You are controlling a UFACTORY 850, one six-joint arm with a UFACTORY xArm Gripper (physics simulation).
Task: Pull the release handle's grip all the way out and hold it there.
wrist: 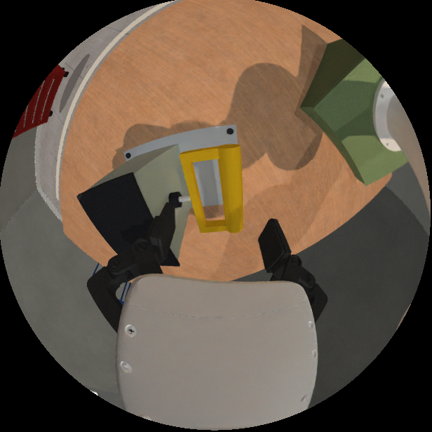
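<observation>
The release handle's yellow grip is a rectangular frame with a thick right bar, near the middle of the wrist view. A short light rod with a black collar joins it to a grey-green housing with a black face. A grey plate with dark screws shows behind. My gripper is wide open and empty. Its left finger overlaps the housing in view, and its right finger is to the lower right of the grip. The grip shows in line with the gap, beyond the fingertips.
A green faceted pedestal with a light round arm base stands at the upper right of the wooden table top. A red slotted object is beyond the table's left edge. A blue-edged object shows partly behind the left finger linkage.
</observation>
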